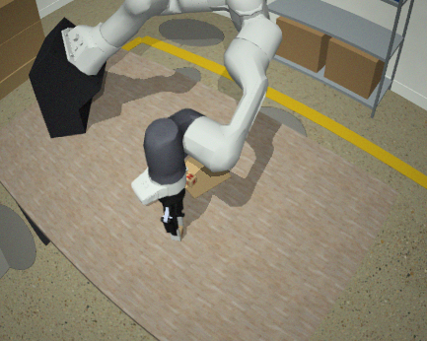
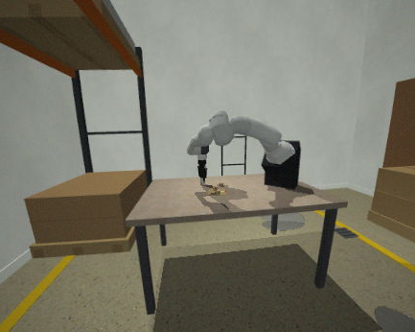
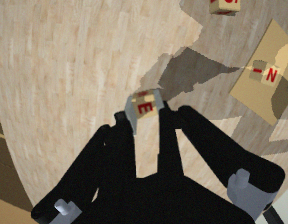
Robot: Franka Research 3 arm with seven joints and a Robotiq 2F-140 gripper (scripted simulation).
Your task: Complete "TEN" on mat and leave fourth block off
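Right now my hand is 17 cm to the right of the tan mat, 15 cm past it and 3 cm above it.
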